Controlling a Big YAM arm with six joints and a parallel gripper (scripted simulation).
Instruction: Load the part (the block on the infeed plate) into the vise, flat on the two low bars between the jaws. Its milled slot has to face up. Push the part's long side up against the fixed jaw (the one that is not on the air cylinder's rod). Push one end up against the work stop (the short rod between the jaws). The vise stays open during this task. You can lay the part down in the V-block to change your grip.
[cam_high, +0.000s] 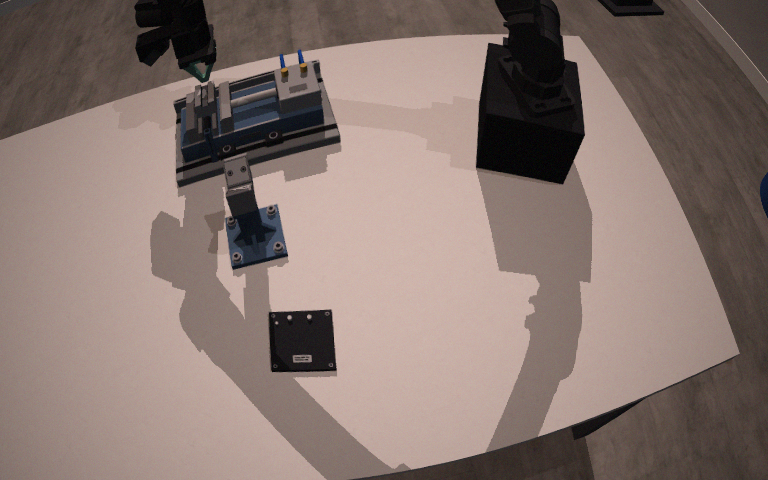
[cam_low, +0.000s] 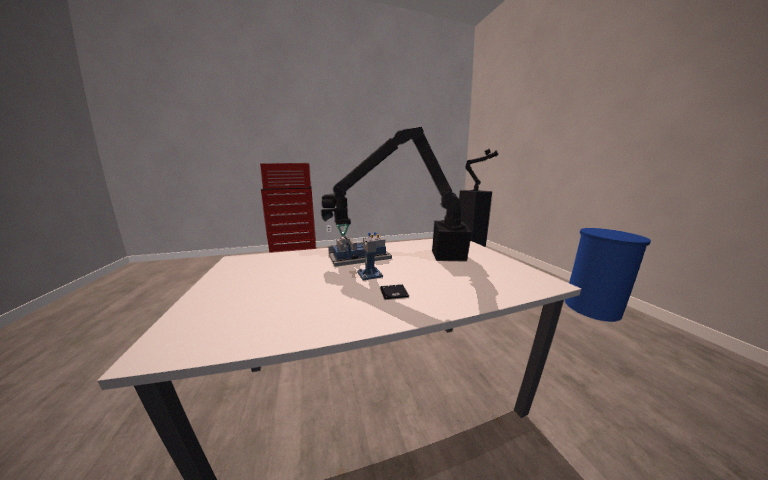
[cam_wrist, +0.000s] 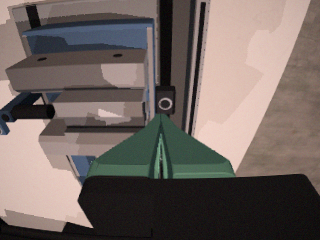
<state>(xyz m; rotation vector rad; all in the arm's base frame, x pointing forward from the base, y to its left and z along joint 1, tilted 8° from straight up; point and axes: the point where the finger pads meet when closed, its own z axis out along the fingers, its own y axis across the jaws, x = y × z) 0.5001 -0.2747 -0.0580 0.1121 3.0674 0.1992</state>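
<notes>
Now: hand 40 mm to the right of the part and 10 mm above it. Round my hand: fixed jaw 30 mm ahead, 60 mm to the left, 40 mm below; moving jaw 30 mm behind, 60 mm to the left, 40 mm below; dark short rod 10 mm ahead, 110 mm to the left, 20 mm below.
</notes>
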